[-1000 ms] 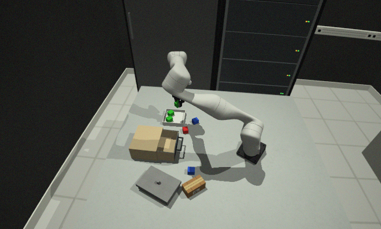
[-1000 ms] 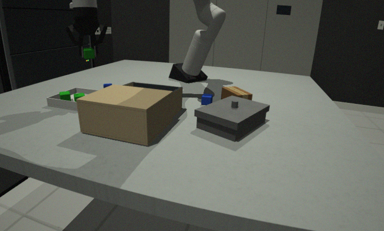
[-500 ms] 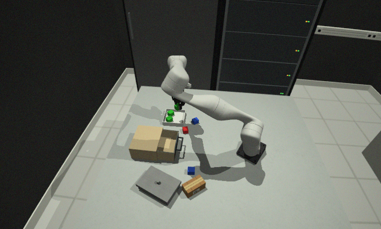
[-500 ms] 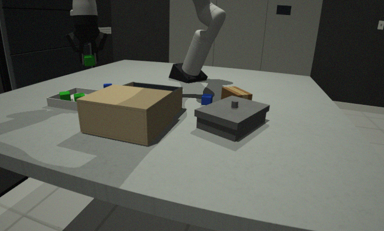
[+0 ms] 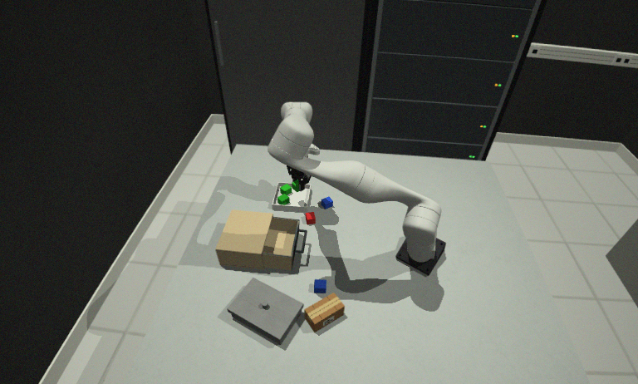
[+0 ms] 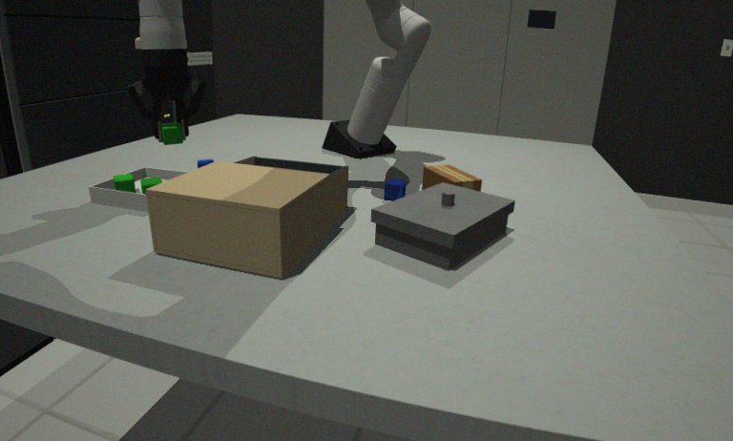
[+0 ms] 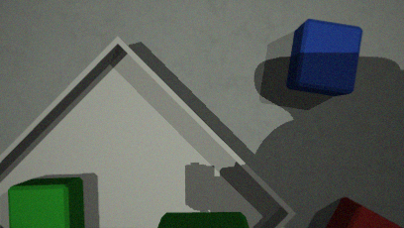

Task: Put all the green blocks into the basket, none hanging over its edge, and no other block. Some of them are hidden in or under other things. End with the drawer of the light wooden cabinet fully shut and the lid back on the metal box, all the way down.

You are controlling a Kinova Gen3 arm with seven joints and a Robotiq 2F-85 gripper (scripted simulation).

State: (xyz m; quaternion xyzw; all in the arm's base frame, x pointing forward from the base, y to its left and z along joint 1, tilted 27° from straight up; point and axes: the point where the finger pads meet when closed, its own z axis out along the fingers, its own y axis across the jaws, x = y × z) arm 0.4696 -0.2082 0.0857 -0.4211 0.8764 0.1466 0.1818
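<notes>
Now: the basket 40 mm ahead of my hand, 30 mm to the right of it and 100 mm below it. Also, from my hand: light wooden cabinet (60 mm ahead, 250 mm to the left, 80 mm below); cabinet drawer (240 mm to the left, 80 mm below); red block (70 mm behind, 70 mm to the left, 100 mm below).
</notes>
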